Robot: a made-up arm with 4 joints. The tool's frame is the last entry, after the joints.
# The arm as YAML. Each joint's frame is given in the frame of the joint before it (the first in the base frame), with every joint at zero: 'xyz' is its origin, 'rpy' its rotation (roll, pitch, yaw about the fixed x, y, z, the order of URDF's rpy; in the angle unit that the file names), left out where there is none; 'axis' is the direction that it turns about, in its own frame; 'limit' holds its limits. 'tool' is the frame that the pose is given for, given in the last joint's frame.
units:
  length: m
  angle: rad
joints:
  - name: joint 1
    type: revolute
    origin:
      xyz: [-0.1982, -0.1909, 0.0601]
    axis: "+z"
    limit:
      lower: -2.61
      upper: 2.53
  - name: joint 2
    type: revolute
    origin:
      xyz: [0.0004, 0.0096, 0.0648]
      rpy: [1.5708, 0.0, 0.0]
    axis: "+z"
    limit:
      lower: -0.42
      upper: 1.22
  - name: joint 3
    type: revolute
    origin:
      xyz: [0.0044, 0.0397, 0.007]
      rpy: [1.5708, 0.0, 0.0]
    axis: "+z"
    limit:
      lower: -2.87
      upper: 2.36
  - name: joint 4
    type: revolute
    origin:
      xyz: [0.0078, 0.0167, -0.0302]
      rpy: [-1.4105, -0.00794, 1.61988]
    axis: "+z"
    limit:
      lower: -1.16
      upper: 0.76
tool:
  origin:
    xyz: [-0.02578, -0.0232, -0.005]
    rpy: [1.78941, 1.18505, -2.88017]
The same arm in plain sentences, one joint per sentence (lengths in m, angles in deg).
The arm has four revolute joints in a row. What follows holds with every joint at zero, and every direction is one of the base frame's.
The first joint sits 0.1982 m along -x and 0.1909 m along -y and 0.0601 m along +z from the base frame's origin and rotates about +z, from -149.54 to 144.96 deg.
The second joint sits 0.0004 m along +x and 0.0096 m along +y and 0.0648 m along +z from the first joint and rotates about -y, from -24.06 to 69.90 deg.
The third joint sits 0.0044 m along +x and 0.0070 m along -y and 0.0397 m along +z from the second joint and rotates about -z, from -164.44 to 135.22 deg.
The fourth joint sits 0.0078 m along +x and 0.0167 m along -y and 0.0302 m along +z from the third joint and rotates about the direction (-0.985929, 0.049701, -0.159605), from -66.46 to 43.54 deg.
The tool frame, which is the frame that the pose is given for, sits 0.0099 m along +x and 0.0255 m along +y and 0.0219 m along -z from the fourth joint; its axes are the base frame's turned by roll -4.32, pitch -3.14 and yaw 18.51 deg (as in URDF: about the fixed x, then y, then z).

